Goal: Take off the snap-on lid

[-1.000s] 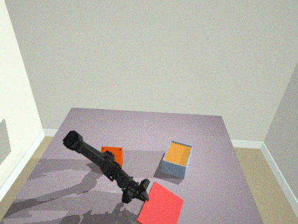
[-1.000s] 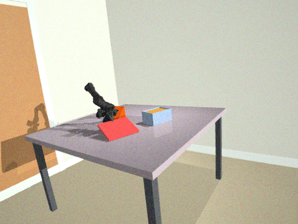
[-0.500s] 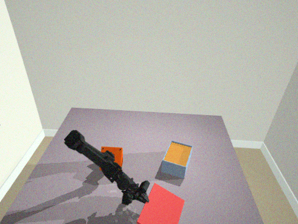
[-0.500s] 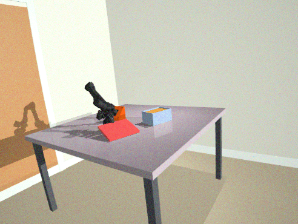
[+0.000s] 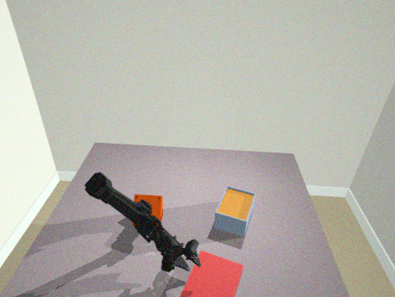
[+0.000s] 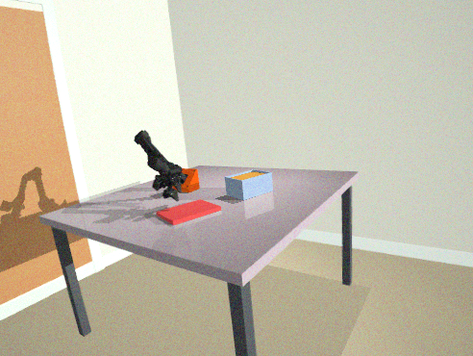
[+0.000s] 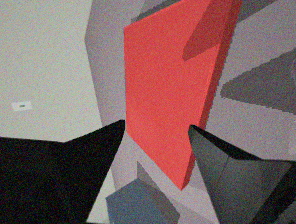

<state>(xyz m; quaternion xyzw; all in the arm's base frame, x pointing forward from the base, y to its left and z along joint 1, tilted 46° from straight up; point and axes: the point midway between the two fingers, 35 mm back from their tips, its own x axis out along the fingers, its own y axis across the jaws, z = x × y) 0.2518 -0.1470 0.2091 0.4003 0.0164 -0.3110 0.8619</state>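
My gripper tip is 70 mm short of the red lid, 50 mm above it and 20 mm to the left of it. Round my gripper tip: storage box: 350 mm to the left, 150 mm ahead, 10 mm below.
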